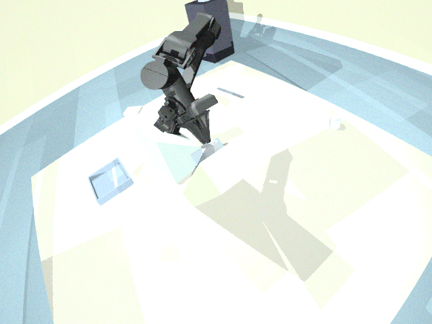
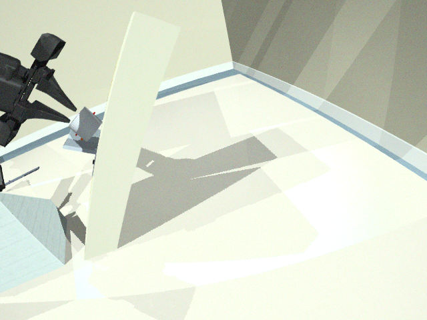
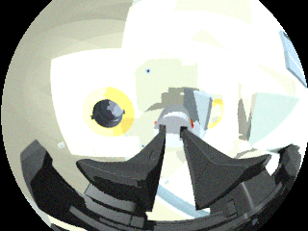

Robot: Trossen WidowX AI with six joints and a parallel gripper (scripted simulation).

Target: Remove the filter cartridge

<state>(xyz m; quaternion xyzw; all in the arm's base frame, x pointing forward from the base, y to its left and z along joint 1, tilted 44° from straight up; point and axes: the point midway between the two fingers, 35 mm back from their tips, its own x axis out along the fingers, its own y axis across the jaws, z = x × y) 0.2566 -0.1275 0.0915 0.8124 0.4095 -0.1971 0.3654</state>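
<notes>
Now: gripper tip 1 cm short of the round filter cartridge and 2 cm above it. From my gripper tip the other things lie so: grey tray: 37 cm behind, 25 cm to the right, 22 cm below; small flat plate: 72 cm behind, 5 cm to the left, 23 cm below; pale service panel: 6 cm ahead, 1 cm to the right, 5 cm below.
</notes>
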